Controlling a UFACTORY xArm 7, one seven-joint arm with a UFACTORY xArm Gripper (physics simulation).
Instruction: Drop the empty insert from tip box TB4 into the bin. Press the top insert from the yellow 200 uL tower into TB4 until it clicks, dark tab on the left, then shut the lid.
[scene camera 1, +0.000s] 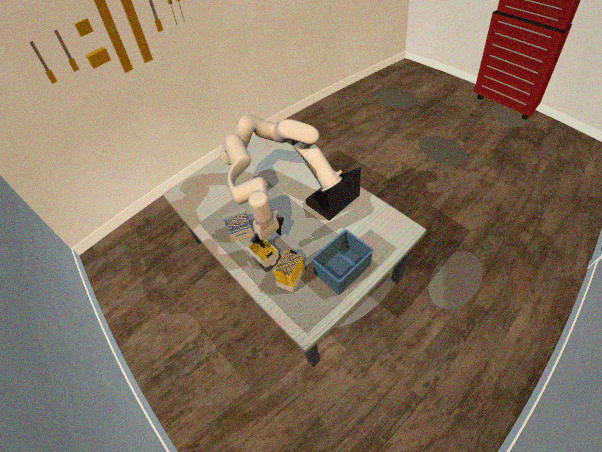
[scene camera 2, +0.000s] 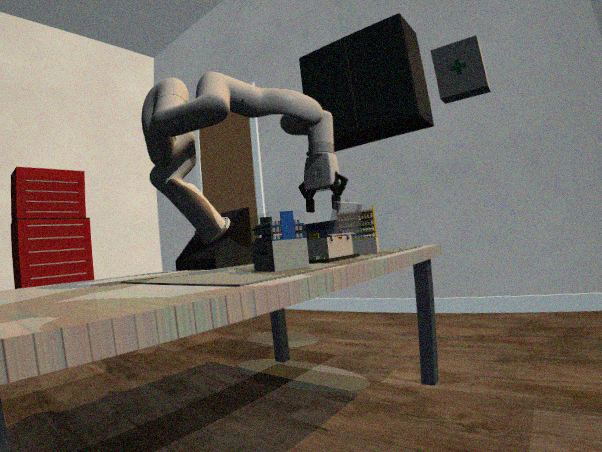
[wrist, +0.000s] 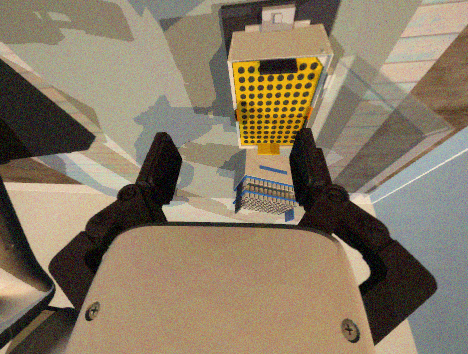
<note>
My gripper (scene camera 2: 323, 210) is open, with nothing in its grasp. Also in view: a yellow insert (wrist: 273, 96). A blue-trimmed tip tower (scene camera 2: 279, 242) rests on a grey mat (scene camera 1: 313, 299). Also in view: a clear lid (scene camera 2: 345, 217).
The blue-trimmed tip tower shows as well in the wrist view (wrist: 263, 191). The clear lid is seen too in the wrist view (wrist: 367, 125). My gripper is seen too in the wrist view (wrist: 232, 144).
</note>
